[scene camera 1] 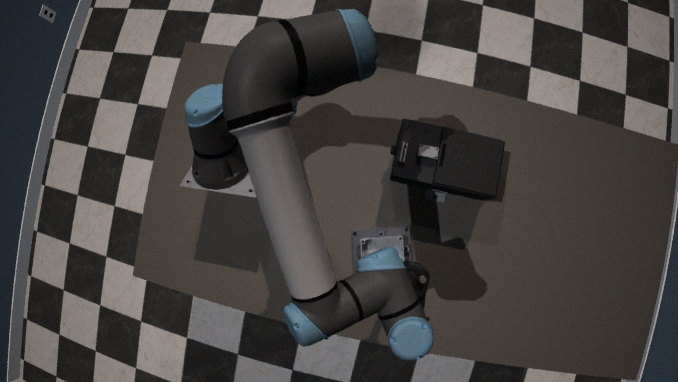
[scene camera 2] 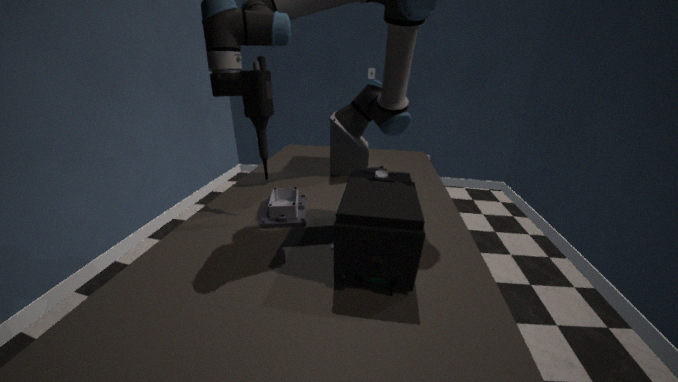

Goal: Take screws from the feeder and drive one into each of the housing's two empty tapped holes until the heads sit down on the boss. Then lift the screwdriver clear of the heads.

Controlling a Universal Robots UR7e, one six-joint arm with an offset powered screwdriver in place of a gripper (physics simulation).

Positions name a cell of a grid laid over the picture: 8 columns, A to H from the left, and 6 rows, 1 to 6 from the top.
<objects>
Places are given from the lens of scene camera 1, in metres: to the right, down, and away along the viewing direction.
black screw feeder (scene camera 1: E3): 0.20, -0.06, 1.02
</objects>
